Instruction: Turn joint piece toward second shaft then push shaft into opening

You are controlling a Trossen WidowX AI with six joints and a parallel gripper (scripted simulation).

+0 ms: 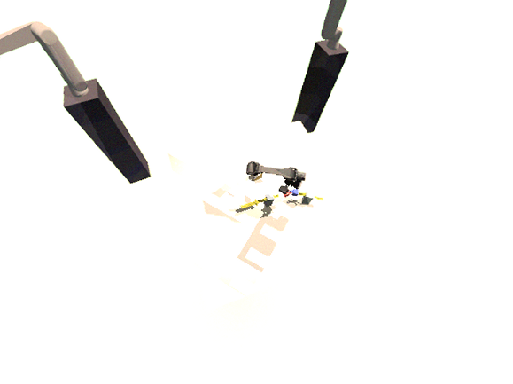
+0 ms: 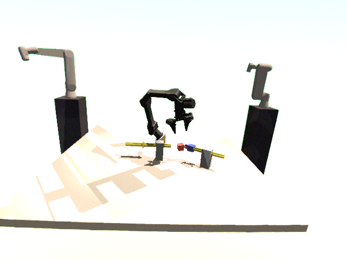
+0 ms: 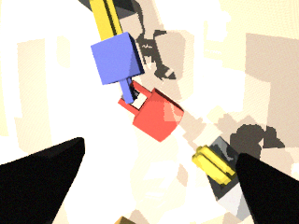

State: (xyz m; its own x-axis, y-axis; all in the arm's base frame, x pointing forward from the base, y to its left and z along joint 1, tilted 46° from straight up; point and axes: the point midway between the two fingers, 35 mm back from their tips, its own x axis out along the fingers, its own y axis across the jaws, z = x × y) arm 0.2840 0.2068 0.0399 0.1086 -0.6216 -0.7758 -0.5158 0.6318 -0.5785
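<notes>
Now: gripper tip 100 mm above the red joint piece and 10 mm to the right of it.
</notes>
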